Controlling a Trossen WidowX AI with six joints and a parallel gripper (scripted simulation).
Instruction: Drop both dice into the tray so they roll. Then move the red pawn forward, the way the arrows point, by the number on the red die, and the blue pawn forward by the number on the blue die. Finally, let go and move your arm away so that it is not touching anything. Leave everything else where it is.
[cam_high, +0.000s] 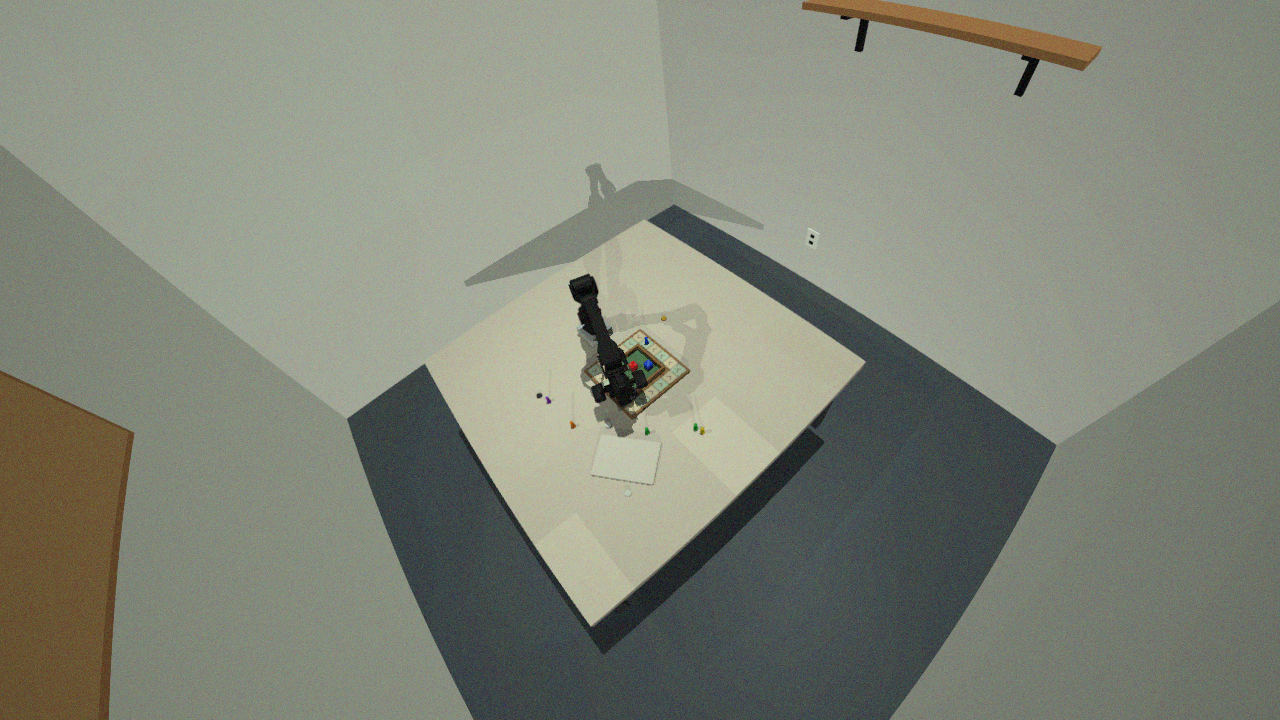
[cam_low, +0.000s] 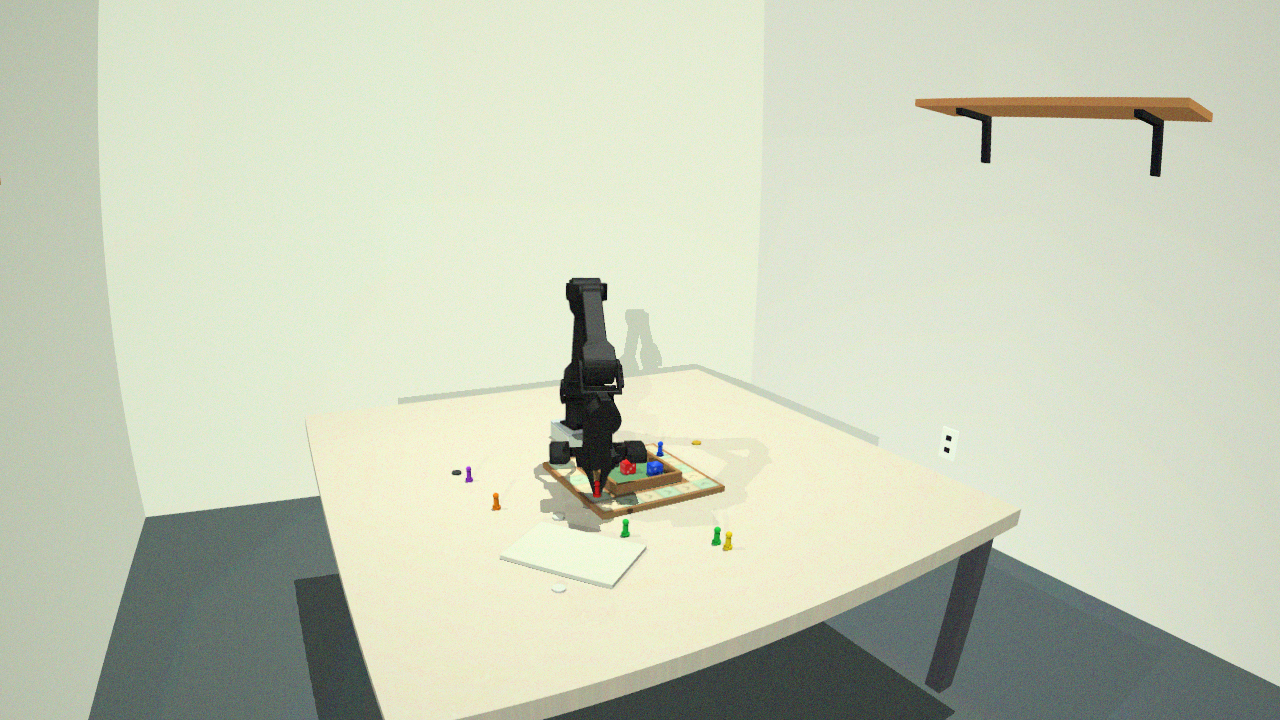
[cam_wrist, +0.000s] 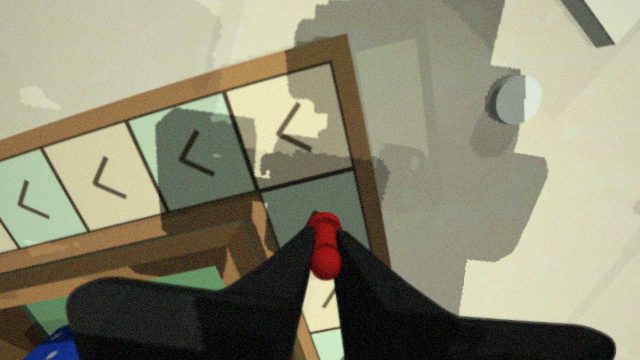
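Right now my gripper tip is 24 cm to the right of the blue pawn, 10 cm past it and 1 cm below it. From my gripper tip the other things lie so: white card (16 cm to the right, 16 cm ahead, 2 cm below); then red pawn (1 cm above); then green tray (12 cm to the left, 5 cm behind, 1 cm below).
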